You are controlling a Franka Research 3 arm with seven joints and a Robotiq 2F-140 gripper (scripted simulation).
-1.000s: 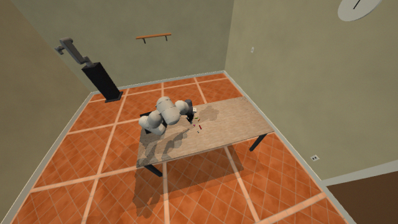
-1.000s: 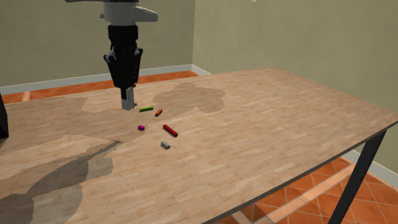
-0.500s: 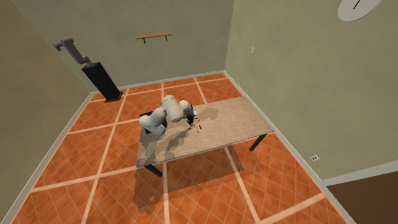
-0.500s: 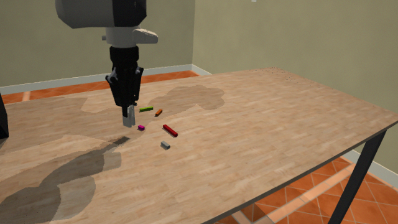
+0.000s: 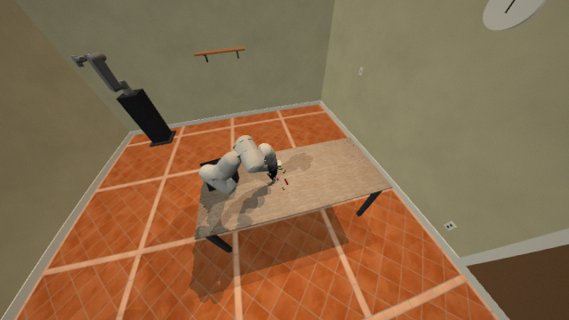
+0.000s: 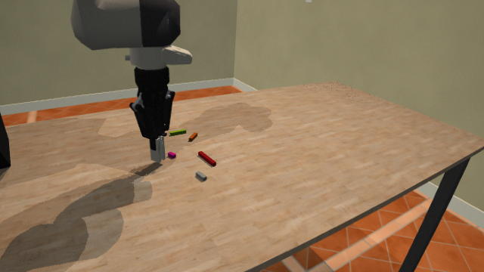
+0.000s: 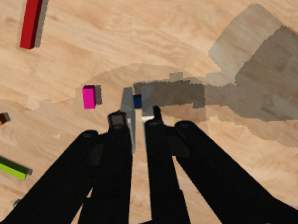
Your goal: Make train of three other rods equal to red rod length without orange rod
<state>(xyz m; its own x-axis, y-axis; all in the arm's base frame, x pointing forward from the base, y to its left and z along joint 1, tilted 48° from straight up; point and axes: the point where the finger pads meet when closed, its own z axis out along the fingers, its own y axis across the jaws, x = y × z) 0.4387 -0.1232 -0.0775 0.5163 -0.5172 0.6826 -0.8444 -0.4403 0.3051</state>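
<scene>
Now: hand 3 cm above the blue rod. Also, from my hand: orange rod (13 cm ahead, 10 cm to the left, 4 cm below); then magenta rod (4 cm below, 4 cm ahead, 2 cm to the left); then red rod (12 cm ahead, 4 cm to the right, 4 cm below).
</scene>
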